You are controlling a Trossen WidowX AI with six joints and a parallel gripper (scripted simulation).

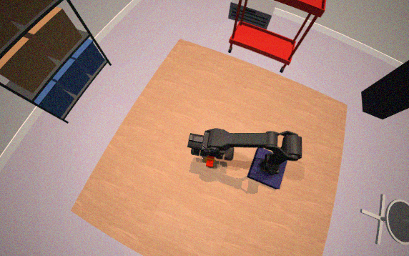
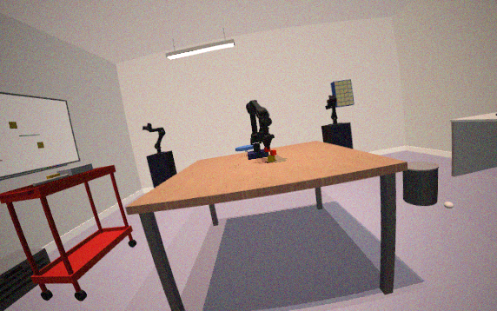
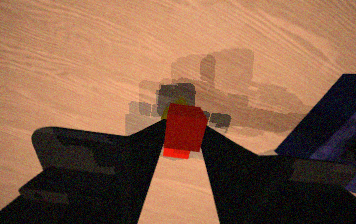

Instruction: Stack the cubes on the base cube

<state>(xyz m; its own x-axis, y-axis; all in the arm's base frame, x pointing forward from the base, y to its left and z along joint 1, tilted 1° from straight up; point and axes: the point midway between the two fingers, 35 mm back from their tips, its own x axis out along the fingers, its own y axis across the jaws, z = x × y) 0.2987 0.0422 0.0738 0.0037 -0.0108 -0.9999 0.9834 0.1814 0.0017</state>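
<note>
Right now my gripper tip is 20 mm to the right of the yellow base cube and 70 mm above it.
</note>
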